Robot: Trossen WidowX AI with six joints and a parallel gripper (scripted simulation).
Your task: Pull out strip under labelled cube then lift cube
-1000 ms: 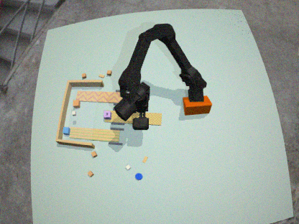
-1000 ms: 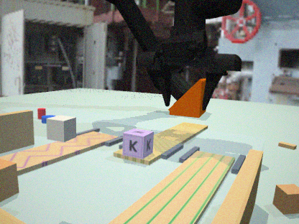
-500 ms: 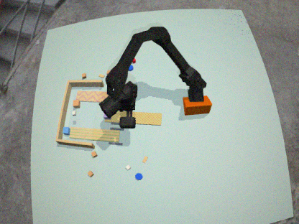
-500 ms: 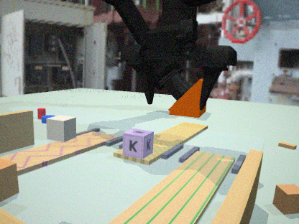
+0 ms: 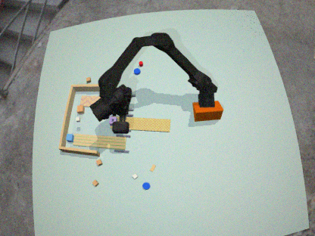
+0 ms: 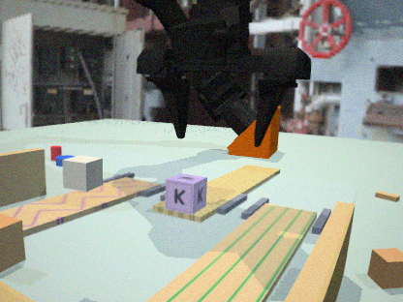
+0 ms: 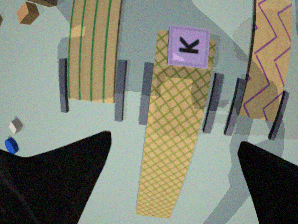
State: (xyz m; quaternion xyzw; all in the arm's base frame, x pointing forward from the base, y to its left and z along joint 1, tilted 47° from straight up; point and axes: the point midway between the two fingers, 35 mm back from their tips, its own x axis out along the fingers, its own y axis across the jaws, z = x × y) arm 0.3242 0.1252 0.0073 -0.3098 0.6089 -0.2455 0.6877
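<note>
My gripper tip is now 6 cm short of the labelled cube and 4 cm above it. Also, from my gripper tip: red cylinder 3 cm behind, 30 cm to the right, 5 cm below.
</note>
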